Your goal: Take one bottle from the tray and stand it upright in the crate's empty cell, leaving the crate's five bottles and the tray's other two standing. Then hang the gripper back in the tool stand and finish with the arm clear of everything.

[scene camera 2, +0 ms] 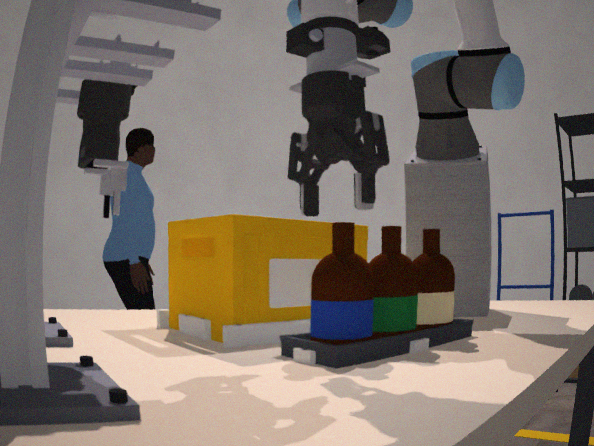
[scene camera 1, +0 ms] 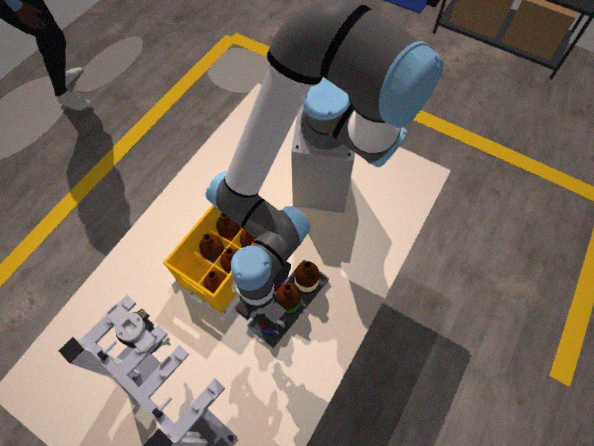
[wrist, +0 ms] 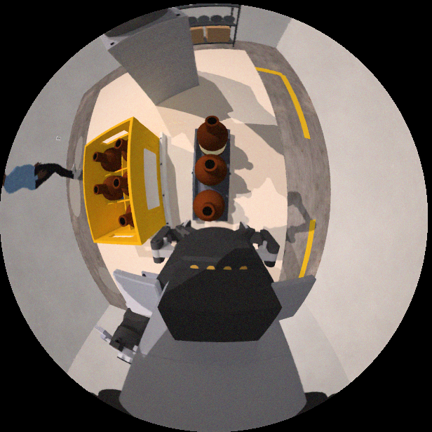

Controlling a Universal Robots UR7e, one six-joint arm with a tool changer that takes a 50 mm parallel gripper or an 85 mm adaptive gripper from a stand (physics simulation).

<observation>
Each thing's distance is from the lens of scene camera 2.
cream-labelled bottle (scene camera 2: 436, 278): 0.68 m
green-labelled bottle (scene camera 2: 395, 276): 0.61 m
The marked spots on the cream-labelled bottle and the green-labelled bottle are 0.09 m apart.
</observation>
